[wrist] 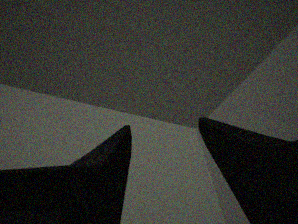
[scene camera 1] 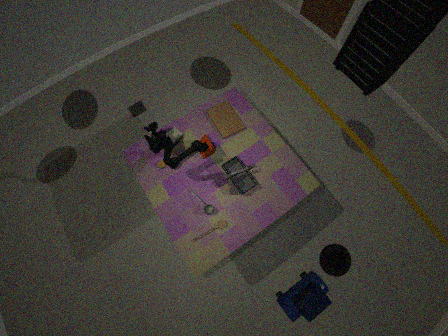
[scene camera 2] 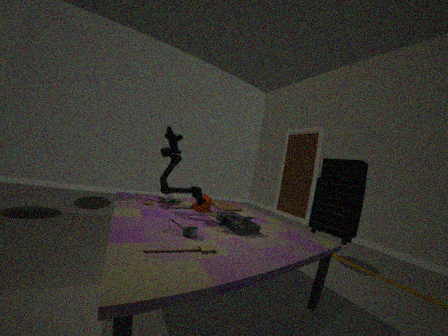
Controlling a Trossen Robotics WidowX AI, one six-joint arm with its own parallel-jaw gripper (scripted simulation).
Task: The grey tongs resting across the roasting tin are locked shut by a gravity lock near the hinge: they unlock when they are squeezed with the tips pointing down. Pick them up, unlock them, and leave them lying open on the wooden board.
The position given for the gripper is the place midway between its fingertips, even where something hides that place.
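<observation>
Gripper [wrist: 164, 126], in sight. Wooden board [scene camera 1: 227, 122], likewise.
</observation>
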